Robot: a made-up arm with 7 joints. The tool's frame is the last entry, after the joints.
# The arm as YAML. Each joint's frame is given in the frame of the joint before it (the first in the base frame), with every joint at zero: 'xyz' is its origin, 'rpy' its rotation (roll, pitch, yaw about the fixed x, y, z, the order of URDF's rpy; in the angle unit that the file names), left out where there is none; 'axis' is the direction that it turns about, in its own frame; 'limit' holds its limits. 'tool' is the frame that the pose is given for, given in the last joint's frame.
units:
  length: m
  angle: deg
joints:
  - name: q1
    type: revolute
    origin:
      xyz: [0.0, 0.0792, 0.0]
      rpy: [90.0, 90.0, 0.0]
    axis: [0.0, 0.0, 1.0]
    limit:
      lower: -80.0
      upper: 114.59
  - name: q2
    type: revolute
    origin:
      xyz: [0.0, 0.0, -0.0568]
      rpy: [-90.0, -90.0, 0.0]
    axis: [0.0, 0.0, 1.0]
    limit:
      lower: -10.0
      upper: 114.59
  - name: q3
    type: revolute
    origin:
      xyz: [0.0, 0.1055, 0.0]
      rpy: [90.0, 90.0, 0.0]
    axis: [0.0, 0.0, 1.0]
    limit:
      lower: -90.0
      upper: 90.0
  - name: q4
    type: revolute
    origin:
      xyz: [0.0, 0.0, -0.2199]
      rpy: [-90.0, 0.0, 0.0]
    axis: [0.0, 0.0, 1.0]
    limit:
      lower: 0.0
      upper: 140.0
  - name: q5
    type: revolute
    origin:
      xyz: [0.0, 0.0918, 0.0]
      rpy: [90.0, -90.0, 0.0]
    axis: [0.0, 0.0, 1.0]
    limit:
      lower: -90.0
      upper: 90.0
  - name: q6
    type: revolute
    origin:
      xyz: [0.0, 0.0, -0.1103]
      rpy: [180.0, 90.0, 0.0]
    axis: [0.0, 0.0, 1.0]
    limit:
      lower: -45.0
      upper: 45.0
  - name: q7
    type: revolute
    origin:
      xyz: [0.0, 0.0, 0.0]
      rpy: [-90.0, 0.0, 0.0]
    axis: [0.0, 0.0, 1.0]
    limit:
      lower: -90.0
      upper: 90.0
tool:
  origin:
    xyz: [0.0, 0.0, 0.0]
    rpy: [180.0, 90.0, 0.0]
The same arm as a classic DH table. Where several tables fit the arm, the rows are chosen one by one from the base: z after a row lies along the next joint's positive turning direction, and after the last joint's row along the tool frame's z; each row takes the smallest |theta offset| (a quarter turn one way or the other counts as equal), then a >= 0, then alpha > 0; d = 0 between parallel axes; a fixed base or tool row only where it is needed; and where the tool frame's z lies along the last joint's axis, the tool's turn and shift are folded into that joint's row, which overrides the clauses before.
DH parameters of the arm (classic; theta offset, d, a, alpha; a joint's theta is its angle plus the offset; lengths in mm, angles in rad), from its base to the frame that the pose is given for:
base (fixed): 0 0 0 1.5708
q1: 1.5708 -136 0 1.5708
q2: 1.5708 0 0 1.5708
q3: 1.5708 -325.4 0 1.5708
q4: 0 0 0 -1.5708
q5: 0 -202.1 0 -1.5708
q6: -1.5708 0 0 1.5708
q7: 1.5708 0 0 1.5708
tool (fixed): -1.5708 0 0 0
Joint limits (rad, base to tool): -1.3963..2 -0.1745..2 -1.5708..1.5708 0..2.4435 -1.5708..1.5708 -0.7854..0.7854 -1.5708..1.5708

